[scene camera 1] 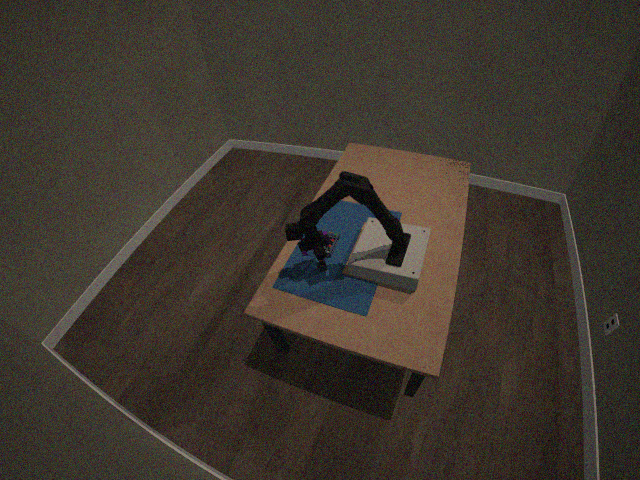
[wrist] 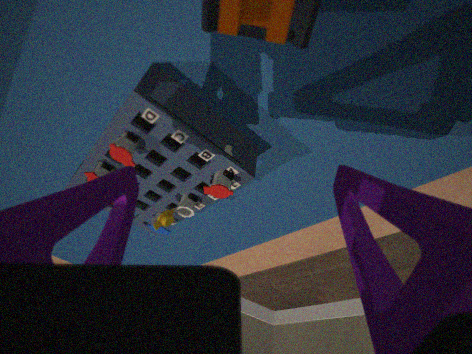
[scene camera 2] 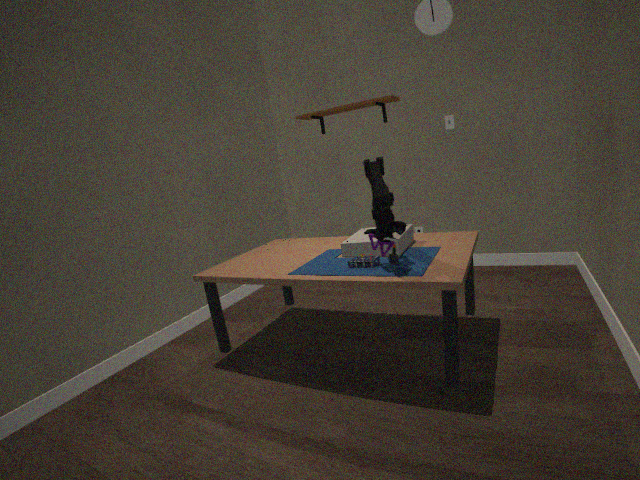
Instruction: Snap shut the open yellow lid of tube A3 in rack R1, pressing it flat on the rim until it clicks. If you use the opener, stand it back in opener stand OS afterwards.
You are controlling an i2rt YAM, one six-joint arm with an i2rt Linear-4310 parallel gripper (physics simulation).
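Frame: origin at the arm's base, x back, y right, z up, level; metres.
Where they show: gripper, fingertip midpoint: (wrist: pixel 235 176) (scene camera 2: pixel 378 253); arm's base, origin of the base link: (scene camera 1: pixel 398 249).
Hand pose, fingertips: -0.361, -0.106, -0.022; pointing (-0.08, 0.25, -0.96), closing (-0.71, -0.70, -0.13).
Each offset is from my fingertips to the top centre of the thing, as dx, dy, dz. "pt": to the spot under its first point. Level surfaces: height alone.
Rack R1 {+0.011, +0.088, -0.003} (wrist: pixel 195 117) (scene camera 2: pixel 363 263), a dark block with holes and letters D to A, stands on the blue mat. In the wrist view the yellow lid {-0.011, +0.081, -0.006} (wrist: pixel 164 219) shows small near the rack's far end, close to the A edge. It looks raised, but its hinge and tube are too small to tell. My gripper (wrist: pixel 235 176) (scene camera 2: pixel 382 250) is open, with purple fingers wide apart and nothing between them. It hangs above the mat near the rack. An orange part with dark sides {+0.047, -0.057, +0.026} (wrist: pixel 257 20), seemingly the opener in stand OS, is cut off at the top of the wrist view.
Red lids (wrist: pixel 218 191) (wrist: pixel 121 155), a white ring-like lid {pt -0.021, +0.077, -0.021} (wrist: pixel 185 212) and a blue lid {-0.019, +0.112, -0.017} (wrist: pixel 160 229) are on the rack near the yellow one. The blue mat {dz -0.060} (scene camera 1: pixel 346 297) lies on the wooden table {dz -0.062} (scene camera 1: pixel 413 175). A white box-shaped base (scene camera 1: pixel 382 276) carries the arm.
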